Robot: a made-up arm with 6 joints.
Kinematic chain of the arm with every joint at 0, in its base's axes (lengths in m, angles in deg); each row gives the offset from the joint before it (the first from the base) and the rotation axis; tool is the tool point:
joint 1: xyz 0 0 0.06 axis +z
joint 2: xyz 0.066 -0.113 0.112 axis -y
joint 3: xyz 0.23 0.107 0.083 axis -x
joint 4: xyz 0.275 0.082 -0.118 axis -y
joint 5: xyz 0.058 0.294 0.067 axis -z
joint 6: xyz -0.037 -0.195 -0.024 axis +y
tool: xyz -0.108 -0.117 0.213
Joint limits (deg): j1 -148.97..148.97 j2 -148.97..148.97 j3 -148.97..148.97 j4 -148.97..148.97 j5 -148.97..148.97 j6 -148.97..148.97
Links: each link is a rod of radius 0.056 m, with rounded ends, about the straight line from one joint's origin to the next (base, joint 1, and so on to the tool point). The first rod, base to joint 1, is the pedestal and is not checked.
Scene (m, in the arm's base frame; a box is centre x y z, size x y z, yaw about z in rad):
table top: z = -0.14
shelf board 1: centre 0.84 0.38 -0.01 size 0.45 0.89 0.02 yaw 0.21
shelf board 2: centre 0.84 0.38 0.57 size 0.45 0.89 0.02 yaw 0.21
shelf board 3: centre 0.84 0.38 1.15 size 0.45 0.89 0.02 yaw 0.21
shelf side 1: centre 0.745 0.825 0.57 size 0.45 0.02 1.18 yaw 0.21
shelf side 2: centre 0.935 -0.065 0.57 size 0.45 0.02 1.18 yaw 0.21
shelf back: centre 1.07 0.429 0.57 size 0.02 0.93 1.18 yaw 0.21
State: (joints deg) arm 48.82 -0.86 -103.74 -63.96 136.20 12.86
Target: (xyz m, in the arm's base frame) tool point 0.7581 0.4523 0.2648
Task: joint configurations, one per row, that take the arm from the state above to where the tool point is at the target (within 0.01 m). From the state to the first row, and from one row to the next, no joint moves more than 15 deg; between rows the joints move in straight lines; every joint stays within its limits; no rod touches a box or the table.
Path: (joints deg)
1: 55.95 3.08 -96.42 -53.69 126.99 20.28
2: 63.08 7.01 -89.10 -43.42 117.78 27.69
3: 67.44 -3.01 -98.60 -33.53 108.00 39.87
4: 71.80 -13.03 -108.10 -23.63 98.23 52.04
5: 76.16 -23.05 -117.59 -13.73 88.45 64.22
6: 71.08 -24.38 -117.62 -26.40 95.38 54.34
7: 66.00 -25.72 -117.65 -39.07 102.32 44.47
8: 60.93 -27.05 -117.67 -51.74 109.25 34.60

